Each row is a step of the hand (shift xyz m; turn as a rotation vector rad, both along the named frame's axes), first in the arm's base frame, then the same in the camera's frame.
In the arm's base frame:
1: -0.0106 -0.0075 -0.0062 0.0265 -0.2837 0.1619
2: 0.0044 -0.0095 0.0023 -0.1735 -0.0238 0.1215
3: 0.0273 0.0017 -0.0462 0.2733 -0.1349 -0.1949
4: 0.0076 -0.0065 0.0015 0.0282 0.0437 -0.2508
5: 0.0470 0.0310 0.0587 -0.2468 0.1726 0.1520
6: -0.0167 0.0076 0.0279 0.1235 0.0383 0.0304
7: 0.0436 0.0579 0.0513 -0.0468 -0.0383 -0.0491
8: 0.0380 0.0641 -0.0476 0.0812 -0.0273 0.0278
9: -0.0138 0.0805 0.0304 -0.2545 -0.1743 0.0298
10: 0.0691 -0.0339 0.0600 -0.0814 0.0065 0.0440
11: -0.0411 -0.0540 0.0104 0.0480 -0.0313 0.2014
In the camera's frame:
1: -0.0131 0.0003 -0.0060 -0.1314 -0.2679 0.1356
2: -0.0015 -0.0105 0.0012 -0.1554 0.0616 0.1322
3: 0.0228 -0.0084 -0.0479 0.1496 -0.2397 -0.2259
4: 0.0028 -0.0097 0.0004 0.0427 0.0487 -0.2478
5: 0.0574 -0.0065 0.0572 -0.1075 0.2613 0.1843
6: -0.0092 0.0123 0.0296 0.1247 -0.0391 0.0238
7: 0.0693 0.0185 0.0523 -0.0611 -0.0007 -0.0483
8: 0.0661 0.0377 -0.0450 0.0532 -0.0702 0.0191
9: 0.0335 0.0710 0.0379 -0.3078 -0.0088 0.0351
10: 0.0401 -0.0726 0.0515 -0.0634 0.0450 0.0506
11: -0.0639 -0.0235 0.0091 0.0267 -0.0746 0.1938

